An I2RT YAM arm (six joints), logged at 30 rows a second.
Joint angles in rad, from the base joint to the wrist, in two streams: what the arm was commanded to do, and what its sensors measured. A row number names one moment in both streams.
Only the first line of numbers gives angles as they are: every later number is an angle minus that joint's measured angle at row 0.
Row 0, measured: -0.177 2.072 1.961 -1.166 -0.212 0.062
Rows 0 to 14, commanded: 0.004 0.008 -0.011 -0.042 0.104 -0.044; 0.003 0.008 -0.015 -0.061 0.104 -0.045; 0.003 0.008 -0.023 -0.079 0.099 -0.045; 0.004 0.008 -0.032 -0.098 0.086 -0.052; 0.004 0.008 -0.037 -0.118 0.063 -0.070; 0.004 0.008 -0.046 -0.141 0.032 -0.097; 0.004 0.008 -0.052 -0.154 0.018 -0.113; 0.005 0.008 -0.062 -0.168 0.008 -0.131; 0.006 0.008 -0.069 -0.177 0.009 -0.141; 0.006 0.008 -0.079 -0.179 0.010 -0.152; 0.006 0.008 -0.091 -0.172 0.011 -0.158; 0.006 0.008 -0.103 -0.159 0.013 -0.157; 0.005 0.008 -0.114 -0.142 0.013 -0.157; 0.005 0.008 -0.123 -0.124 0.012 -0.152; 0.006 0.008 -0.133 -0.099 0.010 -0.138
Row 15, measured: 0.000 0.000 -0.112 -0.125 0.026 -0.119
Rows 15 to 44, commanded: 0.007 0.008 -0.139 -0.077 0.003 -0.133; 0.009 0.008 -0.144 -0.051 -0.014 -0.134; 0.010 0.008 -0.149 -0.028 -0.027 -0.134; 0.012 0.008 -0.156 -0.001 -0.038 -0.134; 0.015 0.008 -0.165 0.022 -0.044 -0.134; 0.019 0.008 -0.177 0.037 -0.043 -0.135; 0.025 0.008 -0.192 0.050 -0.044 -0.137; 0.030 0.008 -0.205 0.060 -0.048 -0.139; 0.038 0.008 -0.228 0.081 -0.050 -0.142; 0.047 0.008 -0.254 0.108 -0.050 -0.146; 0.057 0.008 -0.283 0.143 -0.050 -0.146; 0.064 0.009 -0.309 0.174 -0.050 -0.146; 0.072 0.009 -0.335 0.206 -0.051 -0.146; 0.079 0.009 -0.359 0.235 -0.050 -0.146; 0.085 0.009 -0.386 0.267 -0.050 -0.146; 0.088 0.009 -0.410 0.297 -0.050 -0.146; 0.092 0.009 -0.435 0.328 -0.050 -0.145; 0.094 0.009 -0.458 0.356 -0.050 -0.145; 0.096 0.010 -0.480 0.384 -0.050 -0.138; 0.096 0.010 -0.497 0.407 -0.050 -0.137; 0.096 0.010 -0.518 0.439 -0.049 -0.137; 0.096 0.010 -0.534 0.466 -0.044 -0.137; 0.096 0.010 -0.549 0.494 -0.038 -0.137; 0.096 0.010 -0.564 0.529 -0.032 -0.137; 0.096 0.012 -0.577 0.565 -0.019 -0.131; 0.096 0.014 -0.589 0.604 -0.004 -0.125; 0.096 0.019 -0.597 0.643 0.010 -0.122; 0.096 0.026 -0.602 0.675 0.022 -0.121; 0.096 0.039 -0.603 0.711 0.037 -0.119; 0.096 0.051 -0.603 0.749 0.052 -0.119
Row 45, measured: 0.091 0.008 -0.594 0.700 -0.004 -0.124
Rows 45 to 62, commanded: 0.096 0.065 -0.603 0.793 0.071 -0.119; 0.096 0.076 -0.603 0.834 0.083 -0.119; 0.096 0.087 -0.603 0.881 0.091 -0.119; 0.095 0.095 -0.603 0.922 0.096 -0.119; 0.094 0.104 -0.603 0.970 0.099 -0.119; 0.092 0.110 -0.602 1.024 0.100 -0.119; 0.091 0.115 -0.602 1.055 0.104 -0.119; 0.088 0.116 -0.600 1.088 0.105 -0.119; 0.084 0.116 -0.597 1.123 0.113 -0.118; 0.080 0.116 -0.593 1.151 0.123 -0.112; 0.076 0.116 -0.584 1.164 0.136 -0.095; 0.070 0.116 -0.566 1.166 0.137 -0.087; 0.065 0.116 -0.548 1.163 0.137 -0.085; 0.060 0.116 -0.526 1.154 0.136 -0.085; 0.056 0.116 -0.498 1.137 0.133 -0.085; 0.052 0.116 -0.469 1.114 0.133 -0.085; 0.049 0.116 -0.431 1.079 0.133 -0.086; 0.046 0.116 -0.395 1.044 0.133 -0.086
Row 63, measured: 0.062 0.108 -0.491 1.073 0.118 -0.095
